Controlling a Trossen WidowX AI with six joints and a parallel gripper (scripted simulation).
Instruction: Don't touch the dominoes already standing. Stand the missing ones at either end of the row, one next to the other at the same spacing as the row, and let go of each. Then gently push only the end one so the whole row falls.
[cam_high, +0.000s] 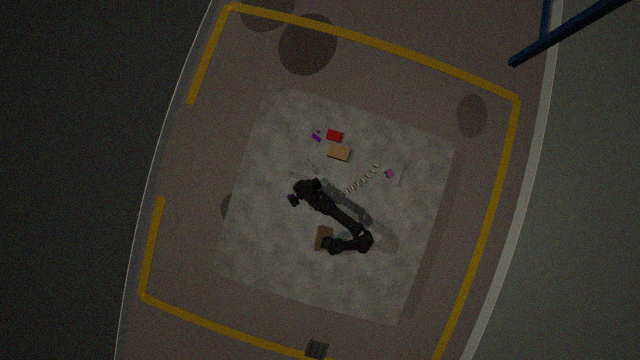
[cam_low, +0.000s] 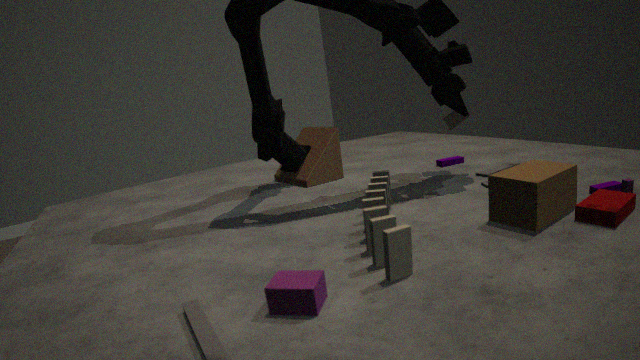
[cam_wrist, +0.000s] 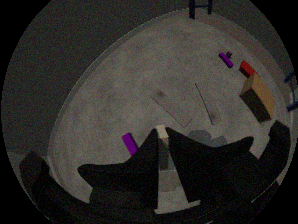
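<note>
Now: gripper tip 110 mm above the small purple bar, 90 mm past it and 40 mm to the right of it. Also, from my gripper tip: red block (340 mm ahead, 140 mm to the right, 100 mm below); then magenta cube (520 mm to the right, 180 mm ahead, 100 mm below); then tan box (240 mm ahead, 180 mm to the right, 80 mm below).
</note>
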